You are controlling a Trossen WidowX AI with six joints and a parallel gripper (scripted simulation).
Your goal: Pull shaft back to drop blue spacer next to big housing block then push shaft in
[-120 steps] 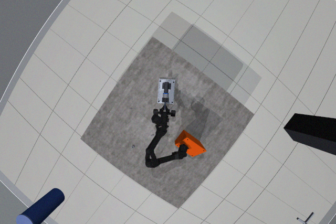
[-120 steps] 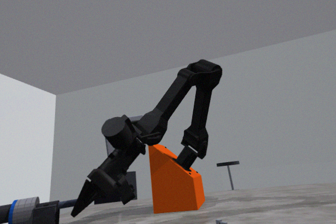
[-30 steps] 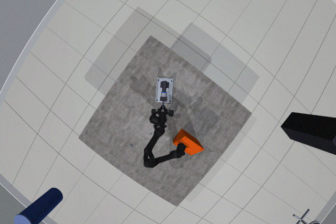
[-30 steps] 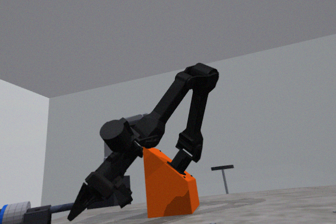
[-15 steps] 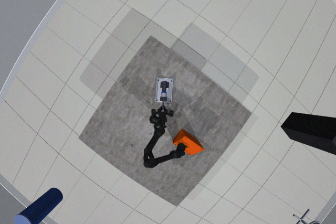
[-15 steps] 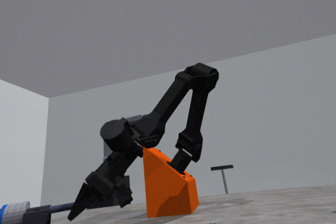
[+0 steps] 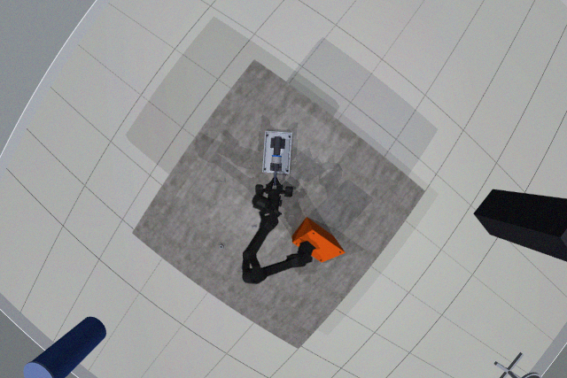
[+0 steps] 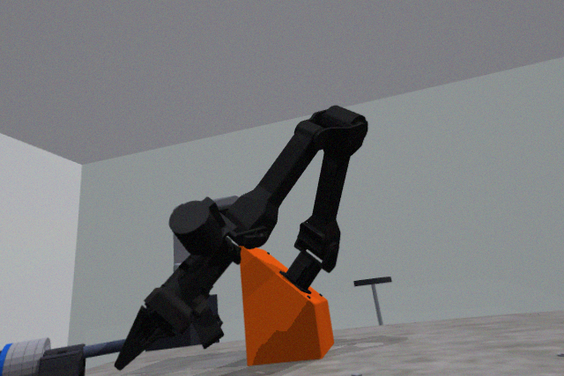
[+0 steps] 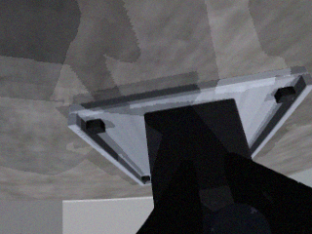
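The thin shaft is 3 cm to the right of my gripper tip, 3 cm ahead of it and 2 cm above it. The rest, counted from my gripper tip: blue spacer: 9 cm to the right, 8 cm ahead, 2 cm above; silver ring: 7 cm to the right, 6 cm ahead, 2 cm above.
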